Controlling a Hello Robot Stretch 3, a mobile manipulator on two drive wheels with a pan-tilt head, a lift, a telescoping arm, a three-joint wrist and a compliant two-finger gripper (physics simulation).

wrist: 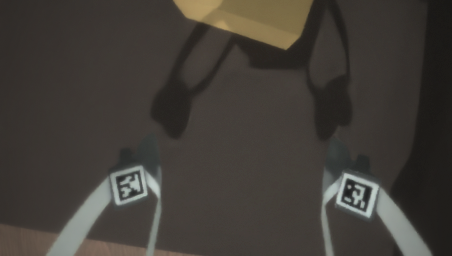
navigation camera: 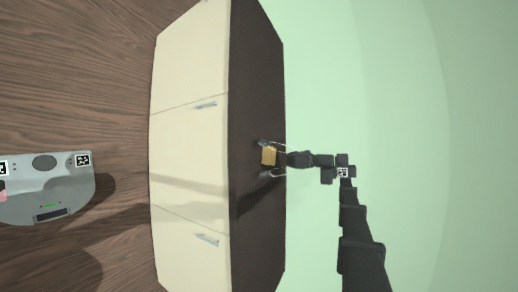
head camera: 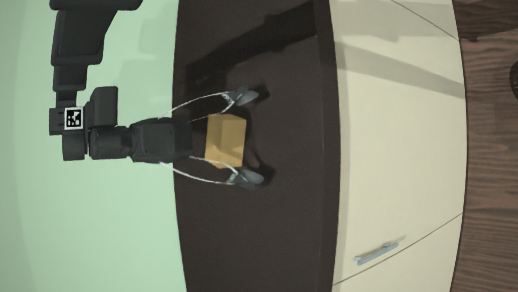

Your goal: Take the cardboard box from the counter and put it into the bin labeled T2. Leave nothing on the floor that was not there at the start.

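Pixels of known places: gripper, fingertip midpoint: (navigation camera: 258, 158) (head camera: 258, 136); robot's base, origin of the base link: (navigation camera: 45, 162).
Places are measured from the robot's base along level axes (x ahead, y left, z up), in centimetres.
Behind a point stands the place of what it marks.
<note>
A yellow-brown cardboard box (head camera: 225, 141) @[x -1.9, y -65.7, z 95.1 cm] (navigation camera: 269, 155) @[x -1.8, y -65.8, z 95.1 cm] (wrist: 255, 17) sits on the dark counter (head camera: 260, 240) @[x 17.2, y -62.5, z 91.1 cm] (navigation camera: 257, 80) @[x 35.2, y -64.4, z 91.1 cm] (wrist: 75, 110); the top of the wrist view cuts it off. My gripper (head camera: 250, 137) @[x -2.1, y -56.2, z 94.4 cm] (navigation camera: 264, 159) @[x -2.1, y -56.2, z 94.4 cm] (wrist: 241, 155) @[x -2.1, y -56.2, z 94.4 cm] is open and holds nothing. In the head view its fingers lie to either side of the box, with the tips beyond the box toward the counter's front edge. One finger strip overlaps the box's edge in that view. The finger shadows lie apart from the tips, so the fingers appear above the counter top. The bin labeled T2 does not show.
Cream cabinet fronts (head camera: 400, 150) @[x 2.0, y -47.0, z 64.5 cm] (navigation camera: 190, 145) @[x 4.7, y -47.2, z 61.2 cm] with metal handles are below the counter's front edge. A pale green wall (head camera: 125, 225) @[x 20.4, y -110.9, z 107.6 cm] (navigation camera: 400, 100) @[x 26.5, y -111.4, z 163.1 cm] is behind the counter, with my arm (head camera: 80, 35) @[x -8.4, y -28.6, z 128.0 cm] (navigation camera: 357, 230) @[x -8.4, y -25.8, z 127.8 cm] in front of it. My grey base (navigation camera: 60, 180) @[x -8.5, y -4.2, z 16.0 cm] stands on the wooden floor (navigation camera: 75, 75) @[x 48.2, y -13.0, z 0.0 cm].
</note>
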